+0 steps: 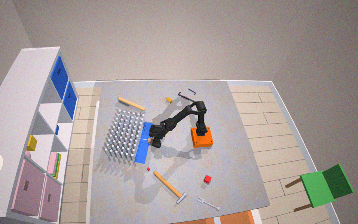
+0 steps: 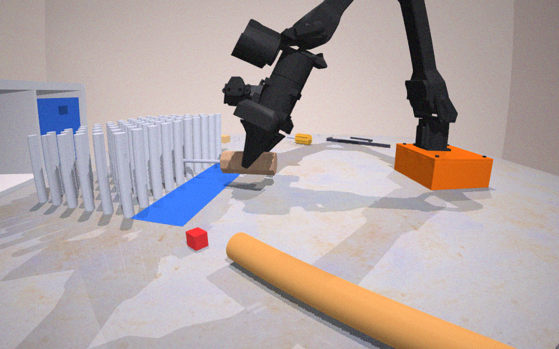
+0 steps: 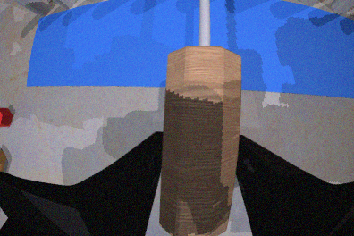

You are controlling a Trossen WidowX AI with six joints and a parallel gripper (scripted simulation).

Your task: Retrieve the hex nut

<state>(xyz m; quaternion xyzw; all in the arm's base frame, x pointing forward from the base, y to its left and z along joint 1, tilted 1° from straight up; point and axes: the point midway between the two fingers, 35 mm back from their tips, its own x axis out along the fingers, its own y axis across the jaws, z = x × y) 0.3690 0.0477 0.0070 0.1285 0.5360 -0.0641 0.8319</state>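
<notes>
Now: gripper tip 7 cm short of the blue taped strip, 2 cm to the left of it and 3 cm above it. From my gripper tip the other things lie so: larger red cube (38 cm behind, 33 cm to the left, 1 cm below); then small red cube (5 cm ahead, 22 cm to the left, 2 cm below); then yellow screwdriver (16 cm behind, 44 cm to the right, 2 cm below).
</notes>
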